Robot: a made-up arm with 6 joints.
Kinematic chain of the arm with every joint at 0, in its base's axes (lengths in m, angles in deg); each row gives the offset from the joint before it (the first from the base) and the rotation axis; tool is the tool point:
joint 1: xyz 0 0 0.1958 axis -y
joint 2: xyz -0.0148 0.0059 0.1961 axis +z
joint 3: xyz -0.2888 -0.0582 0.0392 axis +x
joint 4: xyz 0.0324 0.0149 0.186 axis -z
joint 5: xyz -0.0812 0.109 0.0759 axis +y
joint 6: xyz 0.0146 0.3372 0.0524 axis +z
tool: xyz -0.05 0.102 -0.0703
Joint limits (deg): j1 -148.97..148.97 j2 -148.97..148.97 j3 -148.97..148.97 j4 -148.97..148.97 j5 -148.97..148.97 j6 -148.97..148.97
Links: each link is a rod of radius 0.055 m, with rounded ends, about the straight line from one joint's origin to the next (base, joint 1, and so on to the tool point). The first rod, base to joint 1, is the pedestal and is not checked.
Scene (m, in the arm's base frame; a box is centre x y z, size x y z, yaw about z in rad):
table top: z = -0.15
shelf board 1: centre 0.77 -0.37 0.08 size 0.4 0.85 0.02 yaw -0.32
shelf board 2: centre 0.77 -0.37 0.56 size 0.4 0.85 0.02 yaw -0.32
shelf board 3: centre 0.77 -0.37 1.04 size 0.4 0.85 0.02 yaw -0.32
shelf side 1: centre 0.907 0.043 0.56 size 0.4 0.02 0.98 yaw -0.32
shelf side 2: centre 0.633 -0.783 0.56 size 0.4 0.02 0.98 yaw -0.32
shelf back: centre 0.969 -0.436 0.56 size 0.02 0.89 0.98 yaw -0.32
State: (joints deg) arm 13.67 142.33 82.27 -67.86 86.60 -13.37
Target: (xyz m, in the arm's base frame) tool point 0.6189 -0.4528 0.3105
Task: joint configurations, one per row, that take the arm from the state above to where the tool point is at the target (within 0.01 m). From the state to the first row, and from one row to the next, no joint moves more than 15 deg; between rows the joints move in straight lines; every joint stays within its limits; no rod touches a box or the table.
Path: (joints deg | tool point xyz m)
1: 26.00 143.19 85.31 -80.62 86.27 -16.51 | 0.6364 -0.2298 0.8008
2: 38.32 144.04 88.35 -93.38 85.95 -19.66 | 0.5714 -0.2097 0.8079
3: 50.65 144.90 91.39 -106.14 85.62 -22.80 | 0.5041 -0.1854 0.8012
4: 62.98 145.76 94.43 -118.90 85.29 -25.94 | 0.4372 -0.1582 0.7802
5: 64.03 142.14 101.08 -126.42 86.77 -38.39 | 0.4455 -0.2330 0.6676
6: 65.08 138.52 107.74 -133.94 88.24 -50.84 | 0.4289 -0.2951 0.5471
7: 66.13 134.91 114.39 -141.45 89.72 -63.29 | 0.3895 -0.3380 0.4257
8: 67.18 131.29 121.05 -148.97 91.19 -75.74 | 0.3318 -0.3577 0.3105
9: 55.01 129.88 116.31 -139.41 89.74 -61.98 | 0.4038 -0.3911 0.3272
10: 42.84 128.47 111.58 -129.84 88.28 -48.23 | 0.4781 -0.4178 0.3338
11: 30.68 127.05 106.84 -120.28 86.83 -34.47 | 0.5511 -0.4382 0.3285
12: 18.51 125.64 102.11 -110.72 85.37 -20.71 | 0.6189 -0.4528 0.3105

